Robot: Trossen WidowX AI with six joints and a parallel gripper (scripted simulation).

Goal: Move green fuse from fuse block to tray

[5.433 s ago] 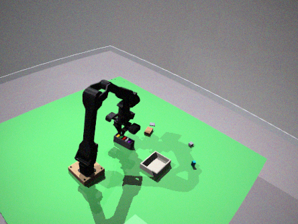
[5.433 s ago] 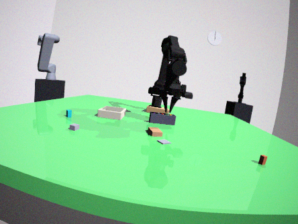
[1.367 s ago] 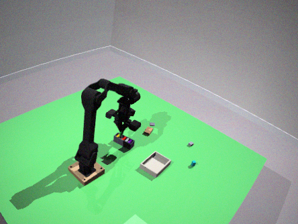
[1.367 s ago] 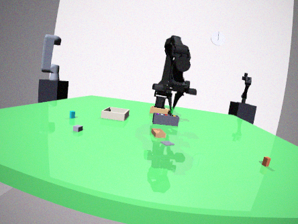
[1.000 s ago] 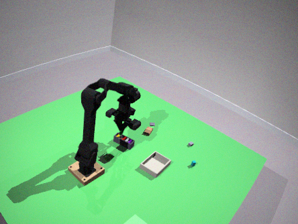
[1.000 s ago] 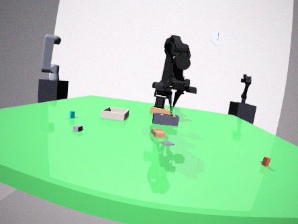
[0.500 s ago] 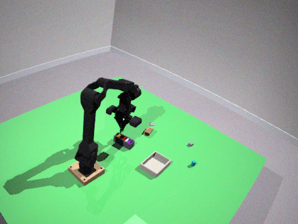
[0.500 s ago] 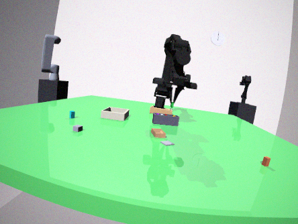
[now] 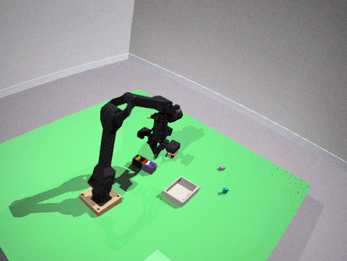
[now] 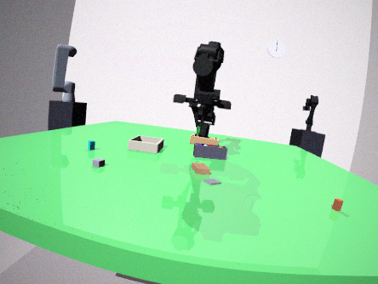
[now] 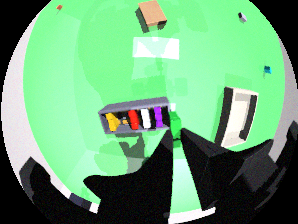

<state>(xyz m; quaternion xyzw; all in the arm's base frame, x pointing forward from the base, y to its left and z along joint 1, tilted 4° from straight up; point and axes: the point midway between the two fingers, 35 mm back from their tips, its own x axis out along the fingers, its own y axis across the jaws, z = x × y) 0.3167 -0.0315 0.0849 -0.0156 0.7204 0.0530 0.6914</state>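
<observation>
The pale tray is 30 mm behind my gripper tip, 170 mm to the right of it and 90 mm below it. Also, from my gripper tip: flat grey piece: 250 mm ahead, 40 mm to the left, 100 mm below; then cyan cube: 110 mm ahead, 320 mm to the right, 80 mm below; then green fuse: 10 mm below.
</observation>
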